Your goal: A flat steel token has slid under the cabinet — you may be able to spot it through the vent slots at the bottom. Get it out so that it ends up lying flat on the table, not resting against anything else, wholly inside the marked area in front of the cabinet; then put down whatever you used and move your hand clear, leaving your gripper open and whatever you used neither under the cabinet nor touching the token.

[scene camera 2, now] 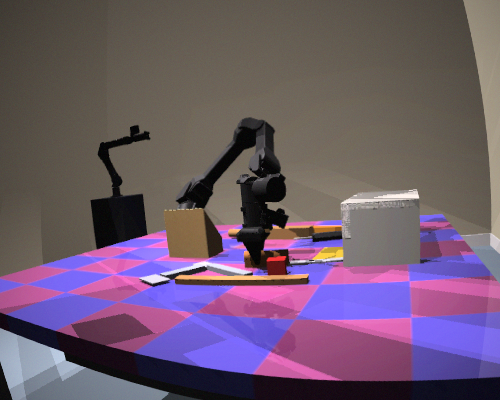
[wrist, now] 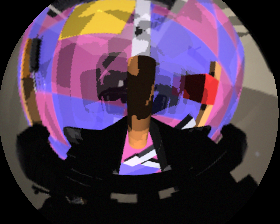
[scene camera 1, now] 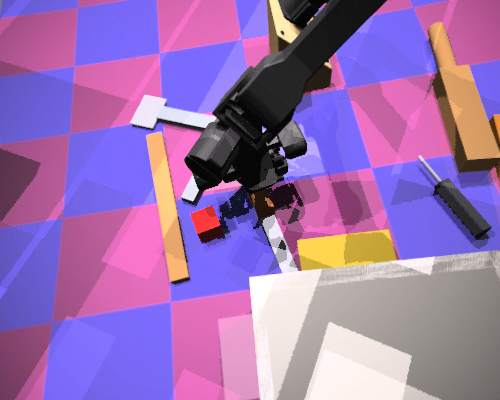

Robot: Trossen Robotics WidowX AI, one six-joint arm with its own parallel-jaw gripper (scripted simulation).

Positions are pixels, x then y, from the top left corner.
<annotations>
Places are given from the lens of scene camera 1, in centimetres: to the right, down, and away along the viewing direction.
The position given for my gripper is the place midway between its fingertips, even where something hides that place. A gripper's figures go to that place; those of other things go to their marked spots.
my gripper [scene camera 1: 252,180]: 0, -4, 74
brown-handled tool [scene camera 1: 265,210]: 3, 2, 69
</annotations>
